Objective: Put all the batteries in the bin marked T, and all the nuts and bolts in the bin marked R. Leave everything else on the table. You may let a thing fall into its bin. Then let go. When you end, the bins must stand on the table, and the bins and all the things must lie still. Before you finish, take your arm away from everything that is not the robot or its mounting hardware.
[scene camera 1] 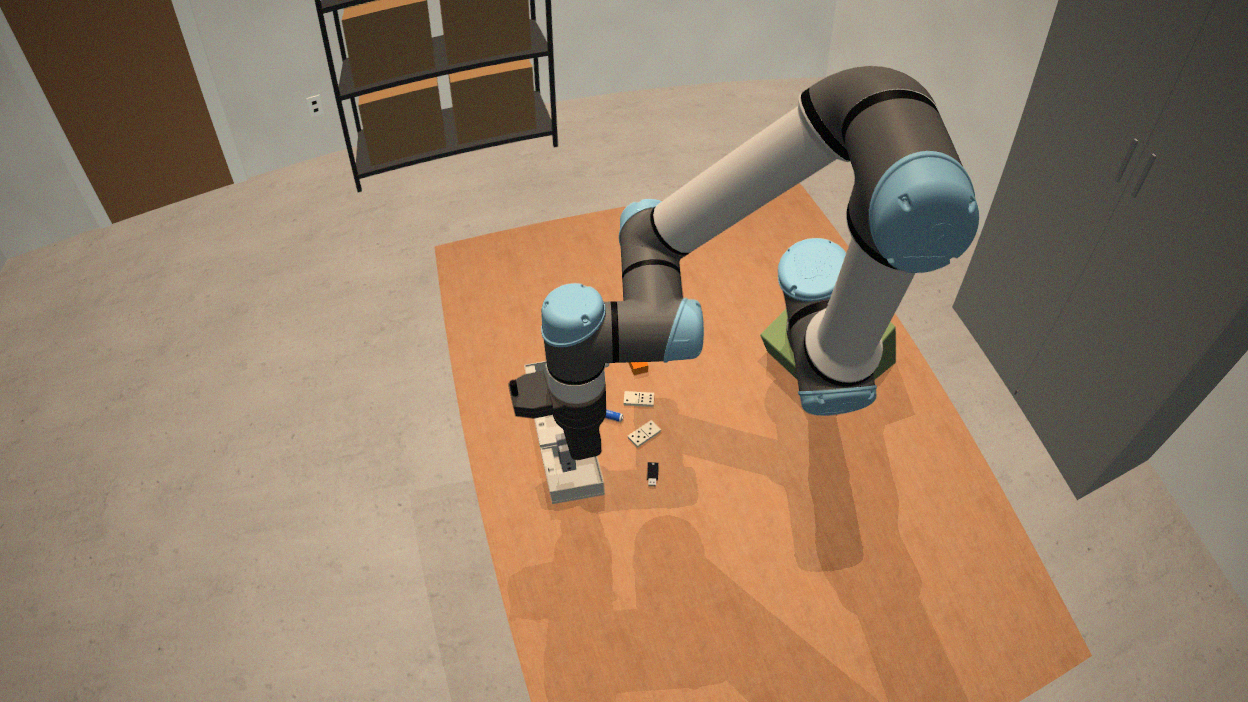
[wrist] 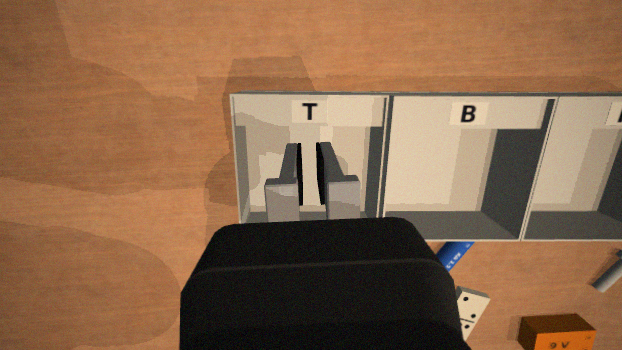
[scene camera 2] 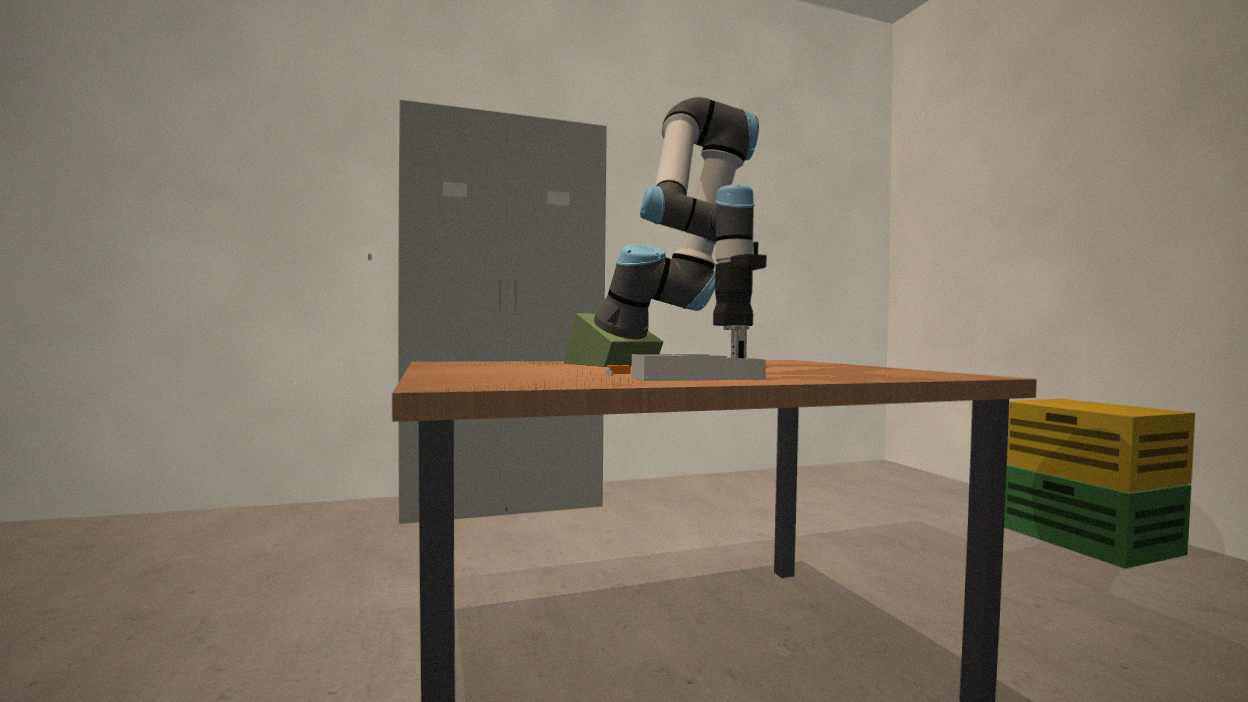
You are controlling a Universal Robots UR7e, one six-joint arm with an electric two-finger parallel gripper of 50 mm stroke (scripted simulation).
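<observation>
My gripper (scene camera 2: 738, 358) is in sight, and I find the same gripper (scene camera 1: 567, 465) from another place, as well as the gripper (wrist: 309, 161) in its own wrist view. There is also a grey bin row (scene camera 2: 647, 367). I see the row (scene camera 1: 562, 486) again, and the wrist view shows me the row (wrist: 460, 166) too.
</observation>
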